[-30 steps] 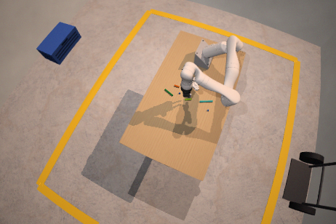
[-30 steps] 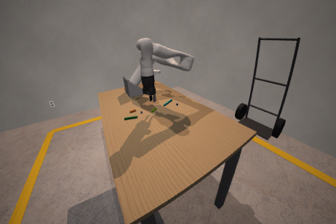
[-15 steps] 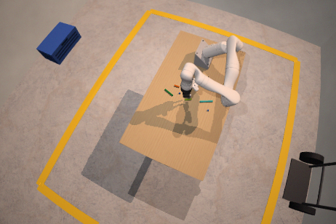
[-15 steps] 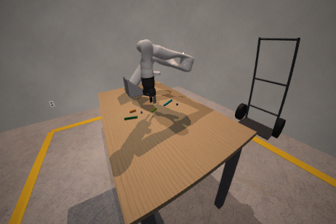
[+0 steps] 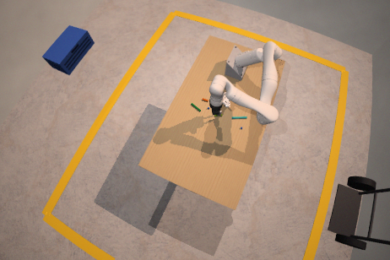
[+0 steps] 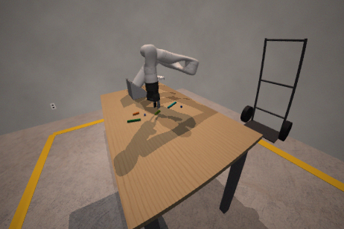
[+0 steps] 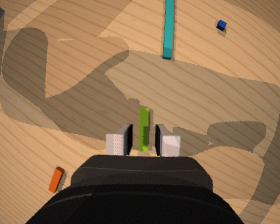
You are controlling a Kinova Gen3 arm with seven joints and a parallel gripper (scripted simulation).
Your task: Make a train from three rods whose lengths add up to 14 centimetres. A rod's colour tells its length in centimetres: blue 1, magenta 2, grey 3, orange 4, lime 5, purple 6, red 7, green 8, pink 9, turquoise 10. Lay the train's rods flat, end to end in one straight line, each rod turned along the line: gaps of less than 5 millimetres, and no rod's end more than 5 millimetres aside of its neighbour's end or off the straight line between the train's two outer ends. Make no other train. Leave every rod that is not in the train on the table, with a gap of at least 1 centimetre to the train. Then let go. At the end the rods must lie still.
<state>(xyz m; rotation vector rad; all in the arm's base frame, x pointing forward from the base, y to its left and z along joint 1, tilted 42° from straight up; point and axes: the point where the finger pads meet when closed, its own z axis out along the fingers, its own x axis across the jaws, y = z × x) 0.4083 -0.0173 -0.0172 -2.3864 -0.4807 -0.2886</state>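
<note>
My hand is 5 cm above the lime rod. Also, from my hand: green rod: 1 cm behind, 16 cm to the right, 5 cm below; then orange rod: 8 cm behind, 12 cm to the right, 5 cm below; then turquoise rod: 3 cm behind, 14 cm to the left, 5 cm below.
</note>
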